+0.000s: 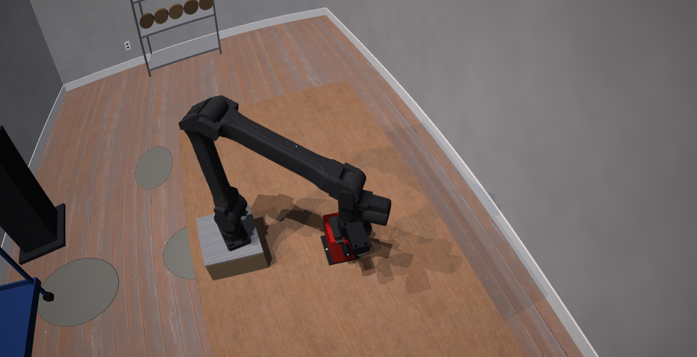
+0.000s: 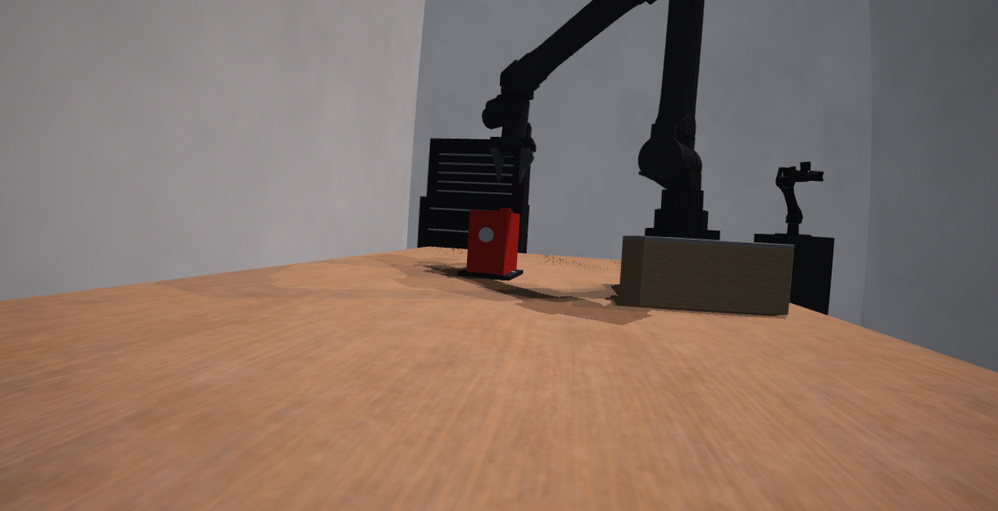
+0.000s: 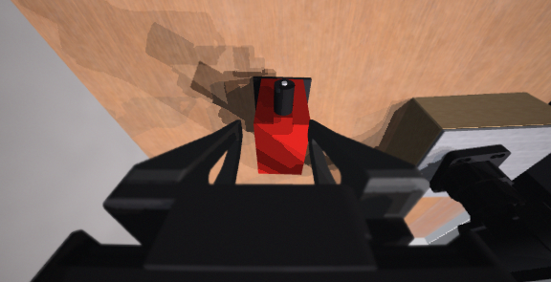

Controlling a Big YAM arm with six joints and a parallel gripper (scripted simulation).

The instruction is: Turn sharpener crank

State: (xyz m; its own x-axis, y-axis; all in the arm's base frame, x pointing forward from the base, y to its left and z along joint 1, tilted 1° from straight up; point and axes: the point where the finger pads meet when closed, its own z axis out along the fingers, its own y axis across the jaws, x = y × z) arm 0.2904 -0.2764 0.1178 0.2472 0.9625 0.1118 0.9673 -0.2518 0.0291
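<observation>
My gripper is now 80 mm above the black crank knob and 30 mm to the right of it.
</observation>
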